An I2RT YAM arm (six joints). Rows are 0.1 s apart.
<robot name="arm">
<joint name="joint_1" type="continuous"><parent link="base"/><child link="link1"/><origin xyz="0 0 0.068"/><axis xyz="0 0 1"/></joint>
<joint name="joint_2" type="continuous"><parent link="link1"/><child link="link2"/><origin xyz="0.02 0.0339 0.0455" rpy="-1.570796 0 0"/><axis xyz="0 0 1"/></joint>
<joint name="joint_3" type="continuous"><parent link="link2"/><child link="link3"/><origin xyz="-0.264 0 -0.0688" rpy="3.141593 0 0"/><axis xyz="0 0 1"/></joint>
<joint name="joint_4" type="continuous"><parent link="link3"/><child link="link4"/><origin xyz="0.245 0.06 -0.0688"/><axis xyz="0 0 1"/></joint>
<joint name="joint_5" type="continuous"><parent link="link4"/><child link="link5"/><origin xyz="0.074 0.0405 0.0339" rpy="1.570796 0 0"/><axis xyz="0 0 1"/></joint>
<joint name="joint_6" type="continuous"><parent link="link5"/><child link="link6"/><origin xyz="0.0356 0 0.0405" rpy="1.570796 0 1.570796"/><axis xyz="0 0 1"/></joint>
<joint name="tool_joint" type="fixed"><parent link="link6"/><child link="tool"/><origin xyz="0 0 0" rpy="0 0 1.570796"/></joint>
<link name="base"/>
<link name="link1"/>
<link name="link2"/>
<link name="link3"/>
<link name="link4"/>
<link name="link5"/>
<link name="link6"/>
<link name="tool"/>
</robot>
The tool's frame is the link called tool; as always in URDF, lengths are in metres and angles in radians. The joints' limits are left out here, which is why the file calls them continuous.
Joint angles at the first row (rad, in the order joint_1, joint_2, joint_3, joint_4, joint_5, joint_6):
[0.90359 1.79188 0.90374 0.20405 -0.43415 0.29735]
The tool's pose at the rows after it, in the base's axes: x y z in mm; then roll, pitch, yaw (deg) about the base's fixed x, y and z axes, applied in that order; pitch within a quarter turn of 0, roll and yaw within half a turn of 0:
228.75 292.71 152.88 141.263 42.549 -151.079
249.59 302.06 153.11 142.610 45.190 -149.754
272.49 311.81 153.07 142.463 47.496 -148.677
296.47 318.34 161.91 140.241 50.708 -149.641
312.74 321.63 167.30 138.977 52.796 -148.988
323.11 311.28 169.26 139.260 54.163 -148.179
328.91 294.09 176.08 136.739 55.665 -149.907
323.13 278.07 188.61 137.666 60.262 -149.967
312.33 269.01 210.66 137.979 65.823 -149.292
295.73 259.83 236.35 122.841 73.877 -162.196
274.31 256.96 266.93 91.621 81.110 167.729
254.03 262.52 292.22 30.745 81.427 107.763
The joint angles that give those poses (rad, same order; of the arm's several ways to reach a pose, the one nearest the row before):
[0.86944 1.81964 0.94403 0.19926 -0.40768 0.29025]
[0.84368 1.88549 1.02690 0.20053 -0.41387 0.24140]
[0.81543 1.95864 1.12154 0.20094 -0.44692 0.20027]
[0.78243 2.00936 1.21637 0.20854 -0.48996 0.18033]
[0.75884 2.04589 1.28521 0.20118 -0.53655 0.15245]
[0.72386 2.04460 1.28890 0.20037 -0.57090 0.11695]
[0.68254 2.01062 1.25528 0.22549 -0.62198 0.10894]
[0.66224 1.93763 1.17898 0.29231 -0.61713 0.08381]
[0.66093 1.85179 1.12471 0.34441 -0.61836 0.06270]
[0.66599 1.75835 1.03522 0.53257 -0.65166 0.12179]
[0.69678 1.66562 0.97936 0.68085 -0.63189 0.15190]
[0.74793 1.61323 0.96117 0.80642 -0.58582 0.16274]

